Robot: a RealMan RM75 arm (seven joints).
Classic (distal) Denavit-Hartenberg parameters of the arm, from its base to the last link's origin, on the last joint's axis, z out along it. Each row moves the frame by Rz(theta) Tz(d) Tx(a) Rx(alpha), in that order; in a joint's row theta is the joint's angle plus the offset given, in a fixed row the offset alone. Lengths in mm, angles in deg.
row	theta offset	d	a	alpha
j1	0	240.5	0	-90
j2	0	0	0	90
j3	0	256	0	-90
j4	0	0	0	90
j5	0	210	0	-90
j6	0	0	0	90
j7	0	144	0	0
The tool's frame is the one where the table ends.
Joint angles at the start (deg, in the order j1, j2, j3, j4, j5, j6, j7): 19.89 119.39 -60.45 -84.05 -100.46 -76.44 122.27
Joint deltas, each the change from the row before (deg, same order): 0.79 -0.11 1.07 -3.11 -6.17 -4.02 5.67; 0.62 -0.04 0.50 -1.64 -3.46 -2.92 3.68; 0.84 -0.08 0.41 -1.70 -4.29 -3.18 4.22; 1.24 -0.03 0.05 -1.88 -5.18 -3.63 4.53; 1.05 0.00 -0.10 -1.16 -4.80 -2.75 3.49; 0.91 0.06 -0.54 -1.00 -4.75 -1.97 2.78; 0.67 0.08 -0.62 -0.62 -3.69 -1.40 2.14; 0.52 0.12 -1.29 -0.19 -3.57 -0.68 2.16; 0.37 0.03 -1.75 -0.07 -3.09 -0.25 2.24; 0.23 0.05 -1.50 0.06 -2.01 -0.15 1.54; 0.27 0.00 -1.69 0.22 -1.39 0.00 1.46
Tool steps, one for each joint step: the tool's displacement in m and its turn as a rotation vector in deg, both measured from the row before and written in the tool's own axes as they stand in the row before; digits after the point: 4 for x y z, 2 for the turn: 0.0007 0.0025 -0.0039 0.86 5.56 1.06; 0.0015 0.0023 -0.0018 0.27 3.56 1.29; 0.0023 0.0013 -0.0018 0.96 4.30 1.68; 0.0023 0.0018 -0.0007 1.49 5.14 1.64; 0.0033 -0.0008 -0.0003 2.06 4.42 1.65; 0.0029 -0.0016 0.0006 2.57 3.90 1.18; 0.0024 -0.0013 0.0010 2.11 2.96 1.05; 0.0024 -0.0010 0.0035 2.11 2.83 1.10; 0.0018 -0.0001 0.0042 1.98 2.49 0.95; 0.0013 0.0010 0.0037 1.21 1.80 0.48; 0.0003 0.0026 0.0043 0.72 1.55 0.19
